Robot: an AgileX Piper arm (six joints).
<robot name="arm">
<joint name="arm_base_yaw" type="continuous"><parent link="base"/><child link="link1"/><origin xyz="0 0 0.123"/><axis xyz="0 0 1"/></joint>
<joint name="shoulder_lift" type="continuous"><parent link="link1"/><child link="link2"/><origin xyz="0 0 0"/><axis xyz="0 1 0"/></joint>
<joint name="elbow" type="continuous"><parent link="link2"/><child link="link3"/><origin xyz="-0.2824 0 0.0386"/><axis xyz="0 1 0"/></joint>
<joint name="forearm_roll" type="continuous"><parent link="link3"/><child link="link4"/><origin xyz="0.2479 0 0.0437"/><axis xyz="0.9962 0 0.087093"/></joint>
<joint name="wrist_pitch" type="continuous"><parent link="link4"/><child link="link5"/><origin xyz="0 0 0"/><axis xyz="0 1 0"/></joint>
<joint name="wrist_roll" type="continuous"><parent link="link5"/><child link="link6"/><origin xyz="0.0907 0 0.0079"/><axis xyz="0.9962 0 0.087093"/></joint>
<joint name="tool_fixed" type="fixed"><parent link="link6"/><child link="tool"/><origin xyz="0 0 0" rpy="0 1.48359 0"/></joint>
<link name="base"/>
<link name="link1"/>
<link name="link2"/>
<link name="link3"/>
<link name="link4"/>
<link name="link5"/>
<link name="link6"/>
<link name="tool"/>
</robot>
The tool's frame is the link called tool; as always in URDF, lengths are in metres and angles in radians. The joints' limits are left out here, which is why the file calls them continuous.
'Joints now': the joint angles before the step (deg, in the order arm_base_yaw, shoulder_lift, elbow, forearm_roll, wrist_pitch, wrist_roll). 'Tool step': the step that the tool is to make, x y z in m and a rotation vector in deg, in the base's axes. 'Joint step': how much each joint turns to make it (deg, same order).
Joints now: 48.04, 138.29, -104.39, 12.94, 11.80, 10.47
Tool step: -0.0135, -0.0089, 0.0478, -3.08, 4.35, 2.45
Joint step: 0.00, -6.65, 0.00, 0.00, 12.16, 0.00
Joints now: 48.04, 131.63, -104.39, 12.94, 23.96, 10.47
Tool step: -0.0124, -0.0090, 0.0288, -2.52, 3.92, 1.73
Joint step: -0.01, -4.23, 0.01, 0.57, 8.95, -0.02
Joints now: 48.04, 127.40, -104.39, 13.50, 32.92, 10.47
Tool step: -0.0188, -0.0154, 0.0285, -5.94, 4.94, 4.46
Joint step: 0.00, -4.63, 0.01, -0.01, 12.99, -1.92
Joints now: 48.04, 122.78, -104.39, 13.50, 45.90, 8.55
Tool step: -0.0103, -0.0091, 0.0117, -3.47, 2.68, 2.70
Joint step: 0.00, -2.09, 0.14, -0.02, 6.75, -1.35
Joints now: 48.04, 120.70, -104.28, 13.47, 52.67, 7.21
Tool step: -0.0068, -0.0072, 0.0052, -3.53, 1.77, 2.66
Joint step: 0.00, -1.07, -0.01, -0.67, 5.31, -1.51
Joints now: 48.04, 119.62, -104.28, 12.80, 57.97, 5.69
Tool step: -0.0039, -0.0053, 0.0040, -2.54, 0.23, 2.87
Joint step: 0.00, -0.76, 0.00, -0.88, 3.28, -2.21
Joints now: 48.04, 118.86, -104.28, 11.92, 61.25, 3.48
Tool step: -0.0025, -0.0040, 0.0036, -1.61, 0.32, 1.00
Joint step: -0.01, -0.62, 0.00, -0.76, 2.16, -0.50
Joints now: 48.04, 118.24, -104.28, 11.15, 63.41, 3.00
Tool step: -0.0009, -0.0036, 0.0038, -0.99, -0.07, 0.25
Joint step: -0.11, -0.58, -0.02, -0.76, 1.31, 0.00
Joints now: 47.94, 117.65, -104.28, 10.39, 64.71, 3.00
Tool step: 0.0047, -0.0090, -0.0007, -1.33, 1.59, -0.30
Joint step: -1.35, -0.10, 0.13, 0.42, 2.18, -0.76
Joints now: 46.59, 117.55, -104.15, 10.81, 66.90, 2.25
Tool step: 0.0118, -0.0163, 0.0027, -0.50, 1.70, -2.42
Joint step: -2.79, -0.42, -0.01, 0.83, 2.03, -0.10
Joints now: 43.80, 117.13, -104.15, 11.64, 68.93, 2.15
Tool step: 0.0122, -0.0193, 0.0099, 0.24, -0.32, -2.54
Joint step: -2.99, -1.36, 0.00, -0.01, 1.03, -0.26
